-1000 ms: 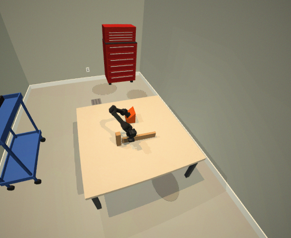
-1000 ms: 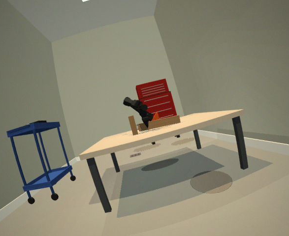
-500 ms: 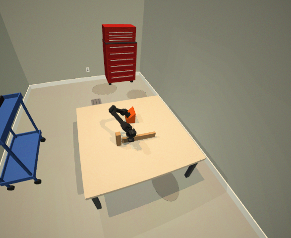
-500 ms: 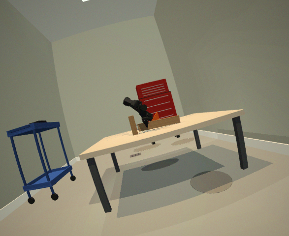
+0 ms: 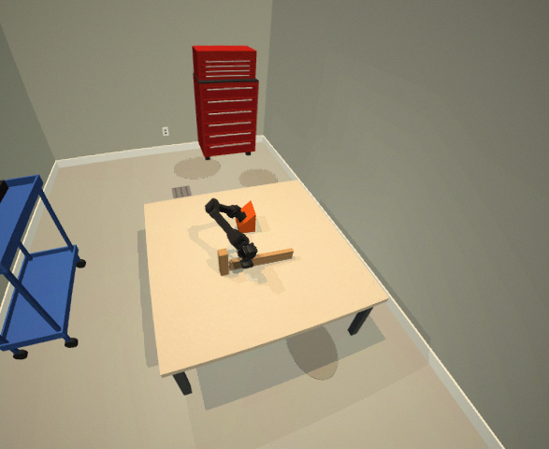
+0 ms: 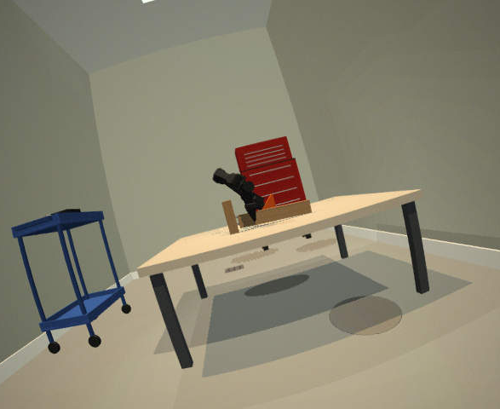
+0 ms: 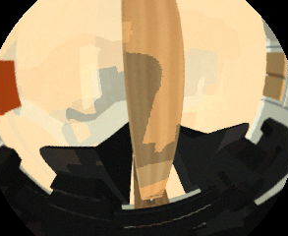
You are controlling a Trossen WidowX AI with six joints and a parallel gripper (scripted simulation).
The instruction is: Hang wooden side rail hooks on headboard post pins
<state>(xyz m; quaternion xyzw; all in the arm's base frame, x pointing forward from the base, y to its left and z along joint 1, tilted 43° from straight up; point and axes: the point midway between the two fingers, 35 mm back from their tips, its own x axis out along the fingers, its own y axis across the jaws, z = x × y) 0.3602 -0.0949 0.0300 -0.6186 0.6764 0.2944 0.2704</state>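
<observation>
Now: gripper tip 120 mm to the left of the upright headboard post and 40 mm below it.
</observation>
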